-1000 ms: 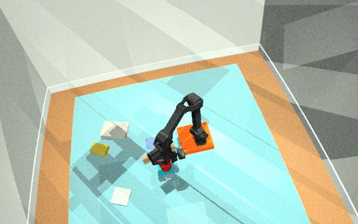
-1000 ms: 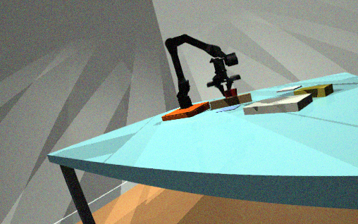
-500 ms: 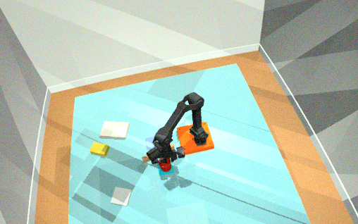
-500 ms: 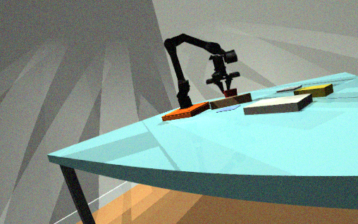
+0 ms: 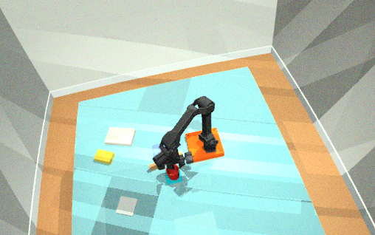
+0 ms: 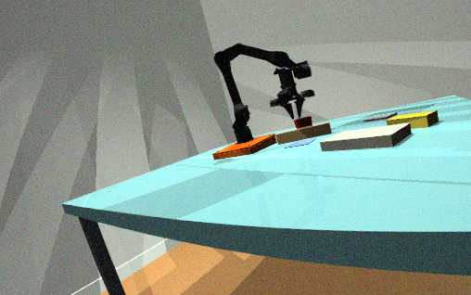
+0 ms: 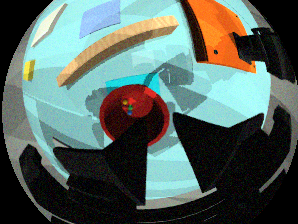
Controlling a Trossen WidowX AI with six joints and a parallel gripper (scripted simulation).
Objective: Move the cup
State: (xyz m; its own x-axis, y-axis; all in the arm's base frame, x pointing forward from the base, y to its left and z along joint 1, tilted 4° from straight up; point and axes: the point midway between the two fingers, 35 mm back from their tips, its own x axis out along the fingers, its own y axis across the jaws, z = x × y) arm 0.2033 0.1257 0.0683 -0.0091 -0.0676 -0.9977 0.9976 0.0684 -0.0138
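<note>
Now: gripper tip 40 mm above the red cup and 30 mm short of it. Round my gripper tip: yellow block 440 mm ahead, 190 mm to the right, 60 mm below; then pale blue pad 190 mm to the right, 90 mm below, 90 mm ahead; then wooden bar 90 mm to the right, 70 mm below, 60 mm ahead.
</note>
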